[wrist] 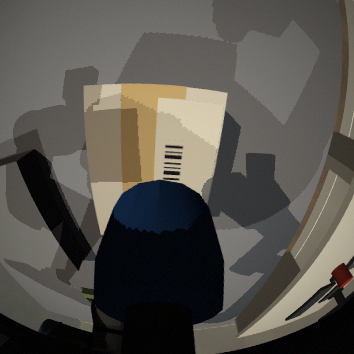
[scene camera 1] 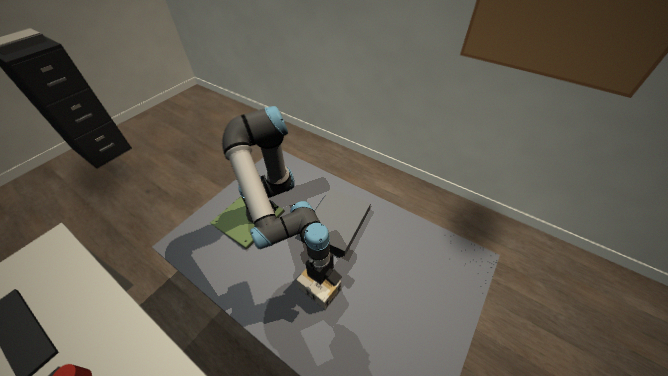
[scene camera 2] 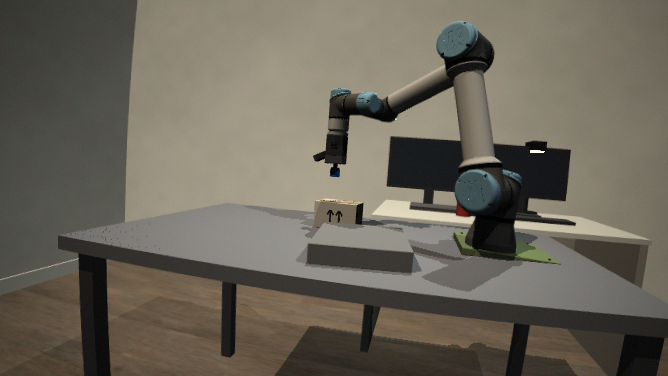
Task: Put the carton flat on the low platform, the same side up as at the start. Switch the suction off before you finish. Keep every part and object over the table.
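Pixels of known places: hand at its tool point: [wrist: 160, 223] [scene camera 2: 334, 176]; arm's base at its link origin: [scene camera 2: 489, 246].
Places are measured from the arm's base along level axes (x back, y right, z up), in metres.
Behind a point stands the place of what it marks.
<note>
The carton [scene camera 1: 312, 288] @(x -0.493, y 0.228, z 0.077 m) [scene camera 2: 336, 213] @(x -0.496, y 0.129, z 0.041 m) [wrist: 192, 120] @(x -0.543, y 0.222, z 0.077 m) sits upright on the grey table [scene camera 1: 425, 300] @(x -0.913, y -0.005, z -0.016 m) [scene camera 2: 175, 245] @(x -0.832, y -0.324, z -0.015 m). Two black arrows on its side point up in the scene camera 2 view; its tan tape strip and barcode face up in the wrist view. The low grey platform [scene camera 1: 352, 215] @(x -0.442, y -0.210, z 0.032 m) [scene camera 2: 360, 258] @(x -0.365, y -0.322, z 0.009 m) [wrist: 47, 200] @(x -0.424, y -0.005, z 0.003 m) lies beside it, apart from it in the wrist view. My gripper's blue suction cup [scene camera 2: 334, 172] [wrist: 160, 207] is off and open, with a visible gap above the carton. In the scene camera 1 view the tool hides the cup and part of the carton.
The arm's base stands on a green plate [scene camera 1: 237, 232] @(x 0.019, y 0.159, z -0.001 m) [scene camera 2: 465, 245] @(x -0.082, y -0.042, z 0.006 m). A cream desk [scene camera 1: 100, 305] [scene camera 2: 600, 231] stands beyond one table edge, with monitors [scene camera 2: 420, 162] and a red object [scene camera 1: 72, 371] [scene camera 2: 463, 212] [wrist: 342, 275]. A dark drawer cabinet [scene camera 1: 75, 100] stands near the wall.
</note>
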